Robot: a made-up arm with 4 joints. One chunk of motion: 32 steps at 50 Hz.
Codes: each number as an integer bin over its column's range. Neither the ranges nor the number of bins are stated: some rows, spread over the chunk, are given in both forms.
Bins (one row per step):
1: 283 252 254 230 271 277
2: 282 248 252 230 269 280
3: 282 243 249 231 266 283
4: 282 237 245 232 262 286
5: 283 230 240 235 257 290
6: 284 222 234 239 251 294
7: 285 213 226 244 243 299
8: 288 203 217 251 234 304
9: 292 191 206 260 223 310
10: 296 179 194 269 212 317
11: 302 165 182 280 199 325
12: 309 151 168 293 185 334
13: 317 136 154 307 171 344
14: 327 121 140 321 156 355
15: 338 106 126 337 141 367
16: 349 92 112 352 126 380
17: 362 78 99 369 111 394
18: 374 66 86 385 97 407
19: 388 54 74 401 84 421
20: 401 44 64 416 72 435
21: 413 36 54 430 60 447
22: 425 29 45 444 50 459
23: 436 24 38 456 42 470
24: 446 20 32 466 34 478
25: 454 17 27 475 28 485
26: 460 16 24 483 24 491
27: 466 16 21 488 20 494
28: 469 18 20 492 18 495
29: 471 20 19 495 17 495
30: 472 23 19 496 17 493
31: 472 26 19 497 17 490
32: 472 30 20 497 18 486
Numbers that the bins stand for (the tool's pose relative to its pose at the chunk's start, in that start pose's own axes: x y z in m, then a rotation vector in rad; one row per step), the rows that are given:
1: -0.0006 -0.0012 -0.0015 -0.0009 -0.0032 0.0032
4: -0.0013 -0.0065 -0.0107 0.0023 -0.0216 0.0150
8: 0.0029 -0.0185 -0.0392 0.0328 -0.0792 0.0386
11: 0.0128 -0.0319 -0.0748 0.0793 -0.1511 0.0661
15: 0.0381 -0.0527 -0.1318 0.1708 -0.2703 0.1212
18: 0.0635 -0.0668 -0.1725 0.2478 -0.3607 0.1736
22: 0.0994 -0.0798 -0.2142 0.3425 -0.4573 0.2418
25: 0.1198 -0.0840 -0.2325 0.3922 -0.5025 0.2759
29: 0.1318 -0.0830 -0.2407 0.4243 -0.5251 0.2890
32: 0.1325 -0.0794 -0.2396 0.4275 -0.5230 0.2772
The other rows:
2: -0.0013 -0.0026 -0.0036 -0.0009 -0.0073 0.0071
3: -0.0013 -0.0044 -0.0066 0.0007 -0.0134 0.0111
5: -0.0006 -0.0090 -0.0158 0.0071 -0.0319 0.0202
6: 0.0001 -0.0118 -0.0219 0.0135 -0.0442 0.0255
7: 0.0008 -0.0150 -0.0300 0.0215 -0.0607 0.0320
9: 0.0057 -0.0227 -0.0504 0.0472 -0.1018 0.0465
10: 0.0085 -0.0269 -0.0626 0.0617 -0.1244 0.0556
12: 0.0177 -0.0368 -0.0890 0.1002 -0.1799 0.0779
13: 0.0233 -0.0421 -0.1033 0.1226 -0.2086 0.0910
14: 0.0304 -0.0474 -0.1175 0.1451 -0.2395 0.1055
16: 0.0459 -0.0576 -0.1460 0.1949 -0.3011 0.1382
17: 0.0550 -0.0625 -0.1593 0.2221 -0.3319 0.1566
19: 0.0733 -0.0710 -0.1847 0.2735 -0.3874 0.1920
20: 0.0825 -0.0745 -0.1949 0.2976 -0.4121 0.2104
21: 0.0910 -0.0773 -0.2050 0.3200 -0.4367 0.2261
23: 0.1072 -0.0815 -0.2213 0.3617 -0.4737 0.2562
24: 0.1142 -0.0830 -0.2274 0.3778 -0.4901 0.2667
26: 0.1241 -0.0844 -0.2356 0.4051 -0.5107 0.2838
27: 0.1283 -0.0844 -0.2386 0.4131 -0.5189 0.2877
28: 0.1304 -0.0837 -0.2396 0.4195 -0.5230 0.2890
30: 0.1325 -0.0819 -0.2407 0.4259 -0.5251 0.2864
31: 0.1325 -0.0808 -0.2407 0.4275 -0.5251 0.2825

